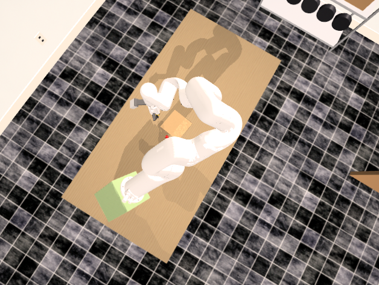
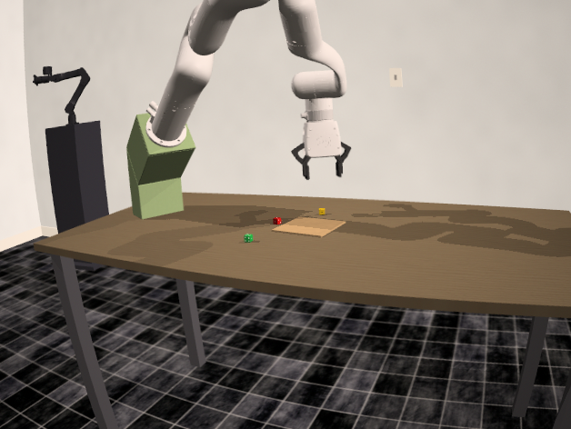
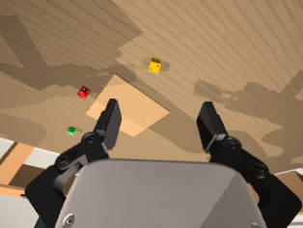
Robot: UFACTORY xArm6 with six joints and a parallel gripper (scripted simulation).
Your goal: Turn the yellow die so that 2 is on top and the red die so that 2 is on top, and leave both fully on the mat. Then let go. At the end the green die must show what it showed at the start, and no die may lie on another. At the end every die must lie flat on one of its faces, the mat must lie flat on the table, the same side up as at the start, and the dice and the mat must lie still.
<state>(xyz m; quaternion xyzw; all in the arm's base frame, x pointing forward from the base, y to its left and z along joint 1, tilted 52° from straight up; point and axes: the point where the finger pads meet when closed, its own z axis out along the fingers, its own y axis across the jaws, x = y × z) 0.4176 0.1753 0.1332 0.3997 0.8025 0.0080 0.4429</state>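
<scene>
The yellow die is 110 mm below my hand and 10 mm behind it. Also, from my hand: red die 110 mm to the right, 110 mm below, 110 mm behind; then green die 270 mm to the right, 130 mm behind, 110 mm below; then tan mat 130 mm to the right, 110 mm below, 20 mm behind.
</scene>
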